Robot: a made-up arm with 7 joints. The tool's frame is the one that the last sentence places.
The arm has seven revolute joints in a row. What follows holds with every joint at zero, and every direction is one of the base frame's. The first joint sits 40 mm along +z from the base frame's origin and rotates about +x. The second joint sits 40 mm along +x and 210 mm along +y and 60 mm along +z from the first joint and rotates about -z. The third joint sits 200 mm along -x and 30 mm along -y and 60 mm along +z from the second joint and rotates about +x. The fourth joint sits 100 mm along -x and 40 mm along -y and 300 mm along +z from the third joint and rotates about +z. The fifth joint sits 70 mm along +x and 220 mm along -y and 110 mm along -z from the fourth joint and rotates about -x. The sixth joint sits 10 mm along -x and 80 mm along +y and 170 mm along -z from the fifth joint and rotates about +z. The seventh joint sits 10 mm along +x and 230 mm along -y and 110 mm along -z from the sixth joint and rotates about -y. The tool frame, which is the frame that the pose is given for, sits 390 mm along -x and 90 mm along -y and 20 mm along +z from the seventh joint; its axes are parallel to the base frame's.
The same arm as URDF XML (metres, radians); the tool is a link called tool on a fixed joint. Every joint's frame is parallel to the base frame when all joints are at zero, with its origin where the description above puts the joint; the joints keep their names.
<robot name="arm">
  <joint name="tool_joint" type="fixed">
    <parent link="link7"/>
    <child link="tool"/>
    <origin xyz="-0.39 -0.09 0.02"/>
  </joint>
  <joint name="joint 7" type="continuous">
    <parent link="link6"/>
    <child link="link7"/>
    <origin xyz="0.01 -0.23 -0.11"/>
    <axis xyz="0 -1 0"/>
  </joint>
  <joint name="joint 6" type="continuous">
    <parent link="link5"/>
    <child link="link6"/>
    <origin xyz="-0.01 0.08 -0.17"/>
    <axis xyz="0 0 1"/>
  </joint>
  <joint name="joint 5" type="continuous">
    <parent link="link4"/>
    <child link="link5"/>
    <origin xyz="0.07 -0.22 -0.11"/>
    <axis xyz="-1 0 0"/>
  </joint>
  <joint name="joint 4" type="continuous">
    <parent link="link3"/>
    <child link="link4"/>
    <origin xyz="-0.1 -0.04 0.3"/>
    <axis xyz="0 0 1"/>
  </joint>
  <joint name="joint 3" type="continuous">
    <parent link="link2"/>
    <child link="link3"/>
    <origin xyz="-0.2 -0.03 0.06"/>
    <axis xyz="1 0 0"/>
  </joint>
  <joint name="joint 2" type="continuous">
    <parent link="link1"/>
    <child link="link2"/>
    <origin xyz="0.04 0.21 0.06"/>
    <axis xyz="0 0 -1"/>
  </joint>
  <joint name="joint 1" type="continuous">
    <parent link="base_link"/>
    <child link="link1"/>
    <origin xyz="0 0 0.04"/>
    <axis xyz="1 0 0"/>
  </joint>
  <link name="base_link"/>
  <link name="link1"/>
  <link name="link2"/>
  <link name="link3"/>
  <link name="link4"/>
  <link name="link5"/>
  <link name="link6"/>
  <link name="link7"/>
  <link name="tool"/>
</robot>

